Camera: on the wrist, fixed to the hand. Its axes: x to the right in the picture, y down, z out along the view.
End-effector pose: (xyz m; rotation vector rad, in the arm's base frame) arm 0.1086 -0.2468 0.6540 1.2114 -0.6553 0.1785
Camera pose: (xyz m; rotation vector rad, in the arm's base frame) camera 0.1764 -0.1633 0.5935 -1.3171 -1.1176 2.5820
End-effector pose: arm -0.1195 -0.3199 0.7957 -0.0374 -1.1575 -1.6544
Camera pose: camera -0.1028 -0.4020 0.7050 -0.8093 0.5191 1.0626
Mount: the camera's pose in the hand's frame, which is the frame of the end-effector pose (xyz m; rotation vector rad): 0.0033 -0.0500 -0.1128 0.3486 -0.6948 -2.9484
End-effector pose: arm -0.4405 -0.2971 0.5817 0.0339 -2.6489 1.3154
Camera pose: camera -0.4213 -0.2379 0.6883 2.6808 -0.0014 0.0855
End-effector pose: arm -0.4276 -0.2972 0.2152 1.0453 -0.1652 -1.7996
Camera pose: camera -0.3820 -0.2380 0.1169 0.0568 -0.4685 1.3293
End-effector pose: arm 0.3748 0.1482 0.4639 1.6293 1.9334 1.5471
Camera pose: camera 0.2654 0.0926 0.4768 -1.1022 1.3913 -0.6057
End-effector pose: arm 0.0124 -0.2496 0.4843 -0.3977 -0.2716 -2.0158
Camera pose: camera -0.0517 -0.2698 0.3808 0.0668 0.8095 1.0334
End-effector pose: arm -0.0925 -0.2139 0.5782 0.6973 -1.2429 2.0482
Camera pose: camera -0.0701 -0.0936 0.5623 1.5625 0.5745 -0.6351
